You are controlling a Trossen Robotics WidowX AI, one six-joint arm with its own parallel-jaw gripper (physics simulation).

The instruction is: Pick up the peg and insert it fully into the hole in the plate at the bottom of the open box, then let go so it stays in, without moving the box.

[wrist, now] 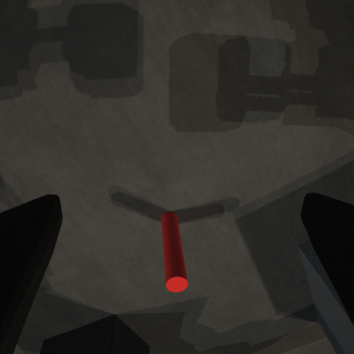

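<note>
The red peg (pixel 173 250) stands upright on the grey surface, a little below the middle of the wrist view, with its round top face toward the camera. My gripper (pixel 184 206) is wide open, one dark finger at the left edge and one at the right edge of the view. The peg stands between the two fingers sideways and touches neither. The hole and the plate in the box do not show. A blue-grey slanted face (pixel 325 295) shows partly behind the right finger; whether it belongs to the box I cannot tell.
A dark block-like shape (pixel 95 335) is partly in view at the bottom left. Shadows of the gripper and arm lie across the grey surface (pixel 100 150) at the top, and other shadows lie at the right and bottom. Two thin shadows spread from the peg's foot.
</note>
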